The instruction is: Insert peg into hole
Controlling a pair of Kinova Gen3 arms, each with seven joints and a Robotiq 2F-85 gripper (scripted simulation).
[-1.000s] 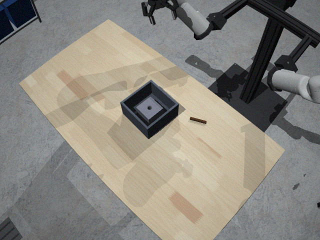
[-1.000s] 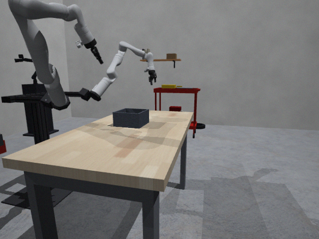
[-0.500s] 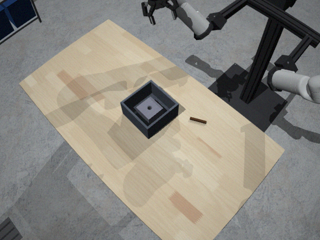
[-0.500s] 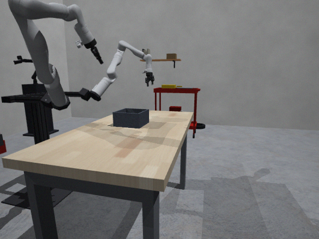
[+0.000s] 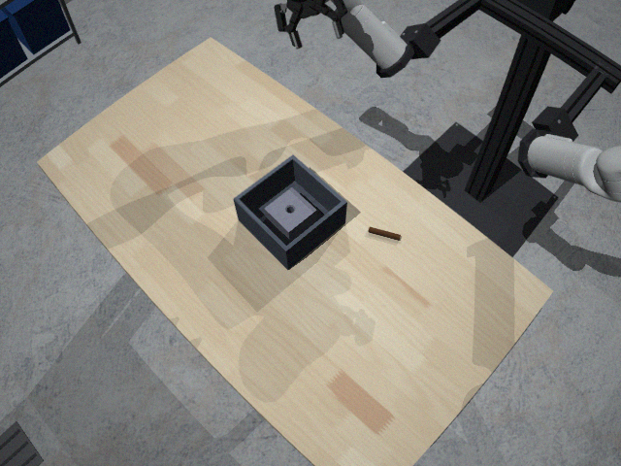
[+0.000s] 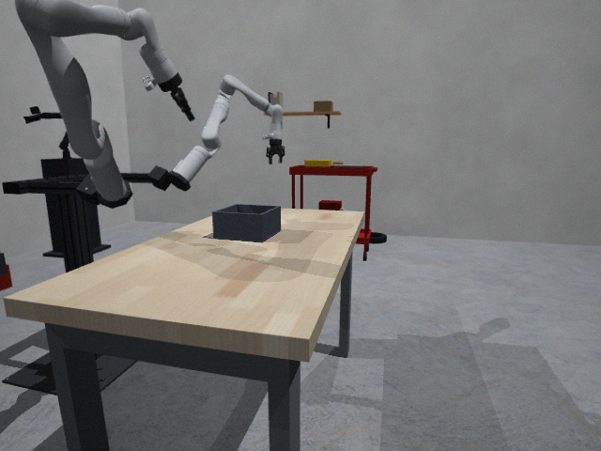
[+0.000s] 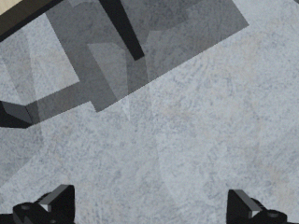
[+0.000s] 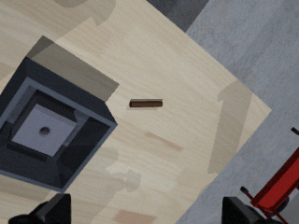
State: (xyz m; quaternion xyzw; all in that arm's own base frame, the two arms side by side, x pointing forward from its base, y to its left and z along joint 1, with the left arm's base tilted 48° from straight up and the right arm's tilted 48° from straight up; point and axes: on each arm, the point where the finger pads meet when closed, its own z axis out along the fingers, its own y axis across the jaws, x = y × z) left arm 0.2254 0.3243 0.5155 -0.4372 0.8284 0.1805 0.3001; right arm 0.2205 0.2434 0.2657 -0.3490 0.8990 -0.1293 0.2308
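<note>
My right hand is 50 mm short of the brown peg, 270 mm to the right of it and 430 mm above it. From my right hand the other things lie so: dark box 180 mm ahead, 70 mm to the left, 410 mm below; grey plate 180 mm ahead, 70 mm to the left, 390 mm below.
</note>
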